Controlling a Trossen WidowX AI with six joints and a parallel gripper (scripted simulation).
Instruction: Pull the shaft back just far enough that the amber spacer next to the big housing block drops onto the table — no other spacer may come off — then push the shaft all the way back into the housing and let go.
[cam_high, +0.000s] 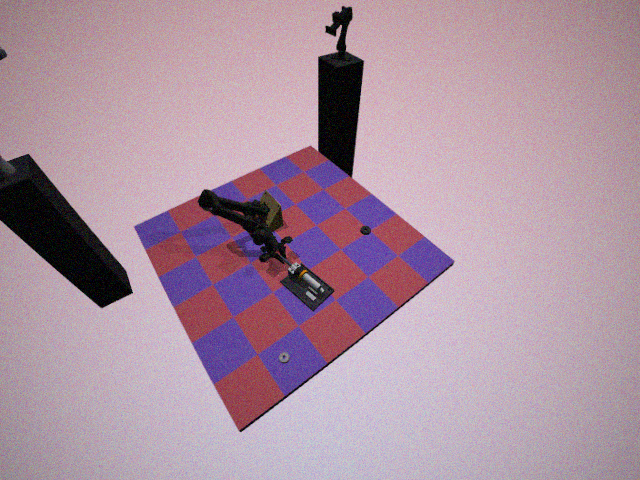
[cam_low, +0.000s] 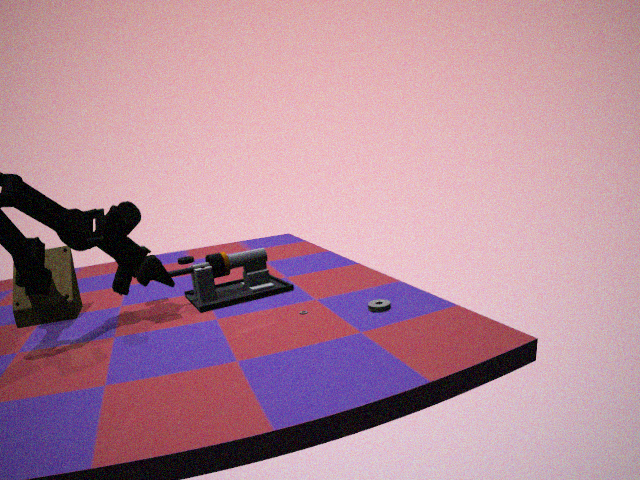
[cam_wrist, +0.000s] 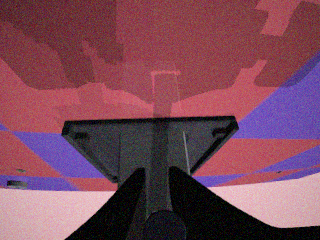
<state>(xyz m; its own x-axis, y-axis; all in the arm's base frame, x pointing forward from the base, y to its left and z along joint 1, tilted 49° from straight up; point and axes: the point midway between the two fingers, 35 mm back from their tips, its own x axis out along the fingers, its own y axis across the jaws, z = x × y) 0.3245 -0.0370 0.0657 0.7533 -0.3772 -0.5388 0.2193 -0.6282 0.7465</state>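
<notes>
My gripper tip is 5 cm short of the thin dark shaft, 2 cm below it and 1 cm to the right of it. Also, from my gripper tip: grey ring: 39 cm ahead, 24 cm to the right, 5 cm below; amber spacer: 13 cm ahead, 3 cm to the left, 2 cm above.
</notes>
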